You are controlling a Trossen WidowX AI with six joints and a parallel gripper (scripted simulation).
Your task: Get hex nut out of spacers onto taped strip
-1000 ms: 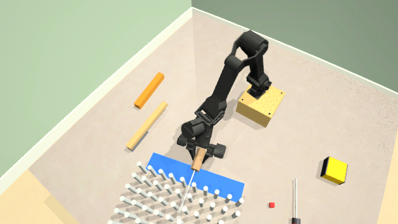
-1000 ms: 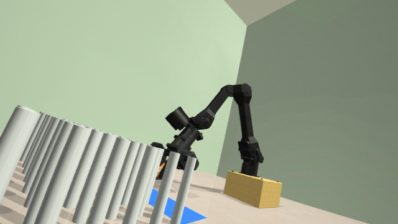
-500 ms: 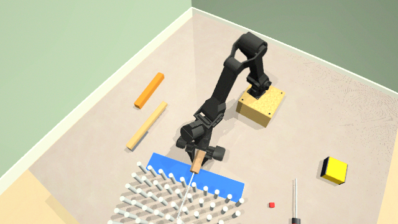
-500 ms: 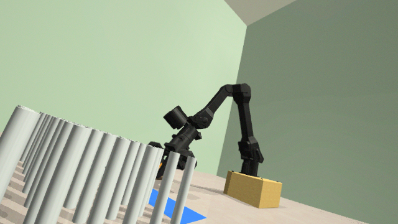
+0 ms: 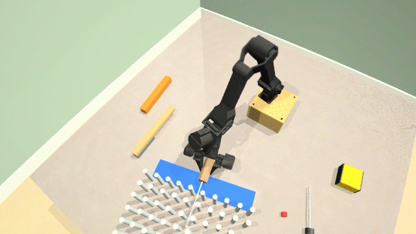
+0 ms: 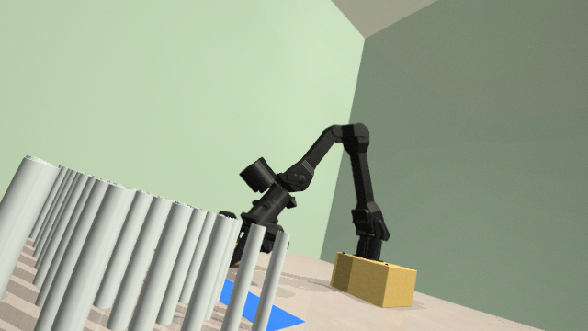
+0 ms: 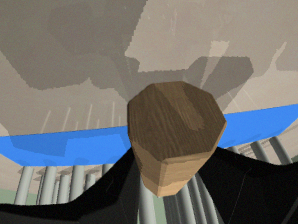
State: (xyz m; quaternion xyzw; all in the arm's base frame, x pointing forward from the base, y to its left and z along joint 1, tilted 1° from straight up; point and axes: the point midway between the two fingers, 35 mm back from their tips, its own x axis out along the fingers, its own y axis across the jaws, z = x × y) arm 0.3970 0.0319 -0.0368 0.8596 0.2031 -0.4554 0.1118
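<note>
Now: gripper tip 4 cm short of the blue taped strip, 2 cm to the right of it and 2 cm above it. The rest, counted from my gripper tip: wooden-handled tool: 9 cm ahead, 5 cm to the left; then red cube: 31 cm to the left, 10 cm behind, 2 cm below; then orange bar: 45 cm to the right, 10 cm behind, 1 cm below.
</note>
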